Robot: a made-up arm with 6 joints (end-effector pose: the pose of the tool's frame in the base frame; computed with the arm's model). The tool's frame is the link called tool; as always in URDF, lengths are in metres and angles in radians. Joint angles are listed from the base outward.
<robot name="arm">
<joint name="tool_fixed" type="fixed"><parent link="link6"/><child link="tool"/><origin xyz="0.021 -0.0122 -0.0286" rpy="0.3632 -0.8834 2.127"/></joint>
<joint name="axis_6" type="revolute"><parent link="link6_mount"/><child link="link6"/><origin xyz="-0.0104 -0.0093 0.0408"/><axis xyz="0 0 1"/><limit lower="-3.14" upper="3.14"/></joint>
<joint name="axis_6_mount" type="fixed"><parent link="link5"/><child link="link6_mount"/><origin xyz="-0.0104 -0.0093 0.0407"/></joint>
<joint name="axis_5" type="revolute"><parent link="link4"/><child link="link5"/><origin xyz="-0.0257 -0.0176 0.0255"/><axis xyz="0 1 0"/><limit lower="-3.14" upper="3.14"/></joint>
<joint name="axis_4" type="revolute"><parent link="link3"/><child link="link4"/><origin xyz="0.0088 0.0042 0.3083"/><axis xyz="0 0 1"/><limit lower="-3.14" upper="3.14"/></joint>
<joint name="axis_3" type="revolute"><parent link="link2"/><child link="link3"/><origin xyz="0.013 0.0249 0.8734"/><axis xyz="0 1 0"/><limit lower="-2.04" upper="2.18"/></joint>
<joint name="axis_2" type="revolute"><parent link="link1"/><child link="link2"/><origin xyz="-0.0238 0.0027 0.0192"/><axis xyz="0 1 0"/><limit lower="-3.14" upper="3.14"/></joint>
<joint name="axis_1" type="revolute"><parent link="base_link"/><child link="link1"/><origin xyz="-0.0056 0.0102 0.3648"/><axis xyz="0 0 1"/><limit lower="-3.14" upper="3.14"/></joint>
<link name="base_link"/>
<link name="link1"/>
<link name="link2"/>
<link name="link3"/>
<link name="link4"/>
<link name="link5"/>
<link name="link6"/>
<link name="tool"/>
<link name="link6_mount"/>
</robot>
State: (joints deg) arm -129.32 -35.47 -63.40 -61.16 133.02 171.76
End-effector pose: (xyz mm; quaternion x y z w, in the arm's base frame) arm 519.0 672.1 1062.0 0.1246 -0.2445 -0.9593 0.0664
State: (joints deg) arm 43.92 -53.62 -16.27 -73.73 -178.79 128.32
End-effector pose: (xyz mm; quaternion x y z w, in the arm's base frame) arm -735.7 -650.0 1005.5 -0.3124 0.3660 0.2076 0.8517
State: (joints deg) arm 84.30 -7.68 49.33 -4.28 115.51 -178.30
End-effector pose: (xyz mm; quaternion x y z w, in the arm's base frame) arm 4.0 149.4 1480.9 -0.7462 0.3014 0.3595 0.4724
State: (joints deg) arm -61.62 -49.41 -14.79 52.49 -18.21 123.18
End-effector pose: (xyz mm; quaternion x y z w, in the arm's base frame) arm -516.3 901.5 1108.1 -0.1570 -0.8347 -0.5037 0.1582
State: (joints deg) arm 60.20 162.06 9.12 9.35 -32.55 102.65
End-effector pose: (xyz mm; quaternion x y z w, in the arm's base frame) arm 157.6 311.9 -809.4 -0.8869 -0.1209 0.2186 0.3887
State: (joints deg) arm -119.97 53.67 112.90 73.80 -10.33 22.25
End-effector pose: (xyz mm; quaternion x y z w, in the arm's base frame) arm -384.1 -626.3 506.3 -0.1313 0.9342 -0.1399 0.3008
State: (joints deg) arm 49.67 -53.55 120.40 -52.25 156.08 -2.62
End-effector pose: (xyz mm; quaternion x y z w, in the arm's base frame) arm -312.6 -344.2 1055.6 0.5846 0.2207 -0.6865 0.3718
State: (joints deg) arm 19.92 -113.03 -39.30 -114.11 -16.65 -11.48
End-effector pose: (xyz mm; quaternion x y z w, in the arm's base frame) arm -969.9 -240.6 -295.4 -0.0874 0.9862 -0.0315 0.1374
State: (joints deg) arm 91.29 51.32 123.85 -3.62 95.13 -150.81
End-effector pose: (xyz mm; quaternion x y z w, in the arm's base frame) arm -14.6 670.4 543.9 0.7865 -0.5310 0.1836 0.2563
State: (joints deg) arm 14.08 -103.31 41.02 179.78 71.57 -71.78
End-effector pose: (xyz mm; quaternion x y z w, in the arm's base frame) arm -1203.7 -195.6 363.5 -0.6497 0.4617 0.6016 0.0531
